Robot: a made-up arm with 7 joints.
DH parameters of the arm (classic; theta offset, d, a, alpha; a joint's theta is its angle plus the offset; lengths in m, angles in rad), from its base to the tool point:
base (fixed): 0 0 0 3.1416
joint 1: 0 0.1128 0.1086 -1.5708
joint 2: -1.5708 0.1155 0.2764 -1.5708
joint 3: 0 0.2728 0.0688 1.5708
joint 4: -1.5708 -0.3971 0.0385 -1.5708
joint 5: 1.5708 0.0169 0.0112 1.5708
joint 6: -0.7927 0 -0.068 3.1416
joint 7: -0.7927 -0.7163 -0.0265 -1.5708
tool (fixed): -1.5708 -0.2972 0 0
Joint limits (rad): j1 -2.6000..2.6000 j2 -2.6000..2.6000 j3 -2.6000..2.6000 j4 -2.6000..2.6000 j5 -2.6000..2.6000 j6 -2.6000..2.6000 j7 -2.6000..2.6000
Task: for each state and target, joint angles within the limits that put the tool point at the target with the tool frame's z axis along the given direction. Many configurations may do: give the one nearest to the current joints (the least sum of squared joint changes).
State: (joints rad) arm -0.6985 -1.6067 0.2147 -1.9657 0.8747 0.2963 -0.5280
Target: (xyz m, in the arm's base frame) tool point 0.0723 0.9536 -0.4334 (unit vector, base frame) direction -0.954 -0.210 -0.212
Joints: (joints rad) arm -1.1035 -1.4664 0.7154 -2.3472 1.3167 0.1993 -0.4619
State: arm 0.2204 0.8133 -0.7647 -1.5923 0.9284 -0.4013 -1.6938
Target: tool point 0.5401 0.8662 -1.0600 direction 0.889 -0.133 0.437
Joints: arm -0.3594 0.6143 -0.7642 -1.1137 1.9010 -0.5455 -1.4240
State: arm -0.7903 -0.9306 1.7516 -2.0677 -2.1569 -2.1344 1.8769
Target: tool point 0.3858 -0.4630 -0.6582 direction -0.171 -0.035 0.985
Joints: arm -1.5836 -1.6284 1.6475 -1.8385 -1.3307 -1.7317 0.9654
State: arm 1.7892 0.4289 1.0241 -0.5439 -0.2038 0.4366 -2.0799
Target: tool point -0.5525 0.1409 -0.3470 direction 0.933 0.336 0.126
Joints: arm 2.2480 0.3827 0.7800 -0.6826 -0.6751 0.3387 -1.7660
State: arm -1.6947 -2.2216 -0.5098 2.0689 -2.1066 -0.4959 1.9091
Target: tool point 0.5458 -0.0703 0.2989 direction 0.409 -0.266 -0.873
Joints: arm -2.3706 -2.3594 0.1973 1.6702 -1.3859 -0.7728 2.1653
